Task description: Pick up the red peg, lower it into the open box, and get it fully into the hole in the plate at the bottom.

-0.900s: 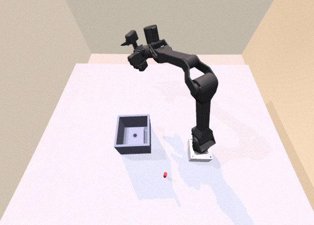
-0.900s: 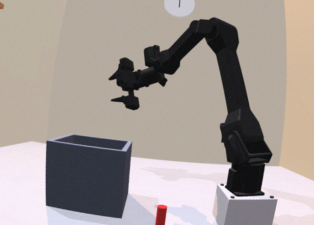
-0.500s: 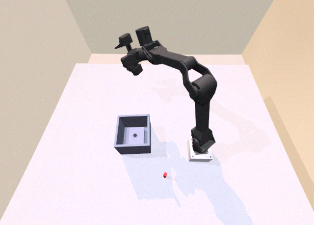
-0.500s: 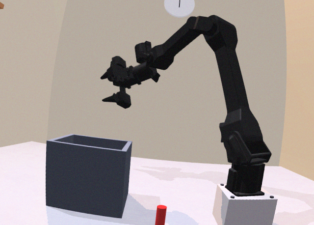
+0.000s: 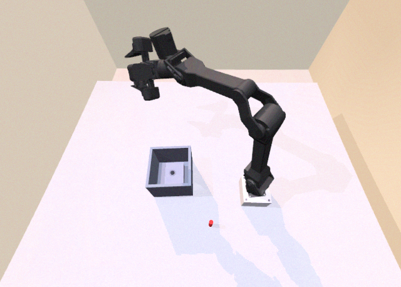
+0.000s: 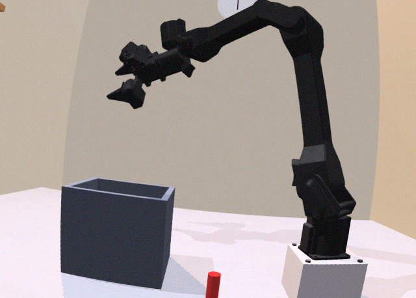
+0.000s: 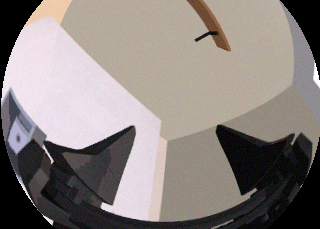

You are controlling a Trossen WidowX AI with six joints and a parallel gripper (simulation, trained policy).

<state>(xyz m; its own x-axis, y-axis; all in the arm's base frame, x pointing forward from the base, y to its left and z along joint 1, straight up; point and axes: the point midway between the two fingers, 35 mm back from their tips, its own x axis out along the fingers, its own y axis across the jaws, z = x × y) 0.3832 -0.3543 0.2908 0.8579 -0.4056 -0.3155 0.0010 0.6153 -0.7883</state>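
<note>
The red peg is 23 cm behind my gripper tip, 47 cm to the left of it and 31 cm below it.
</note>
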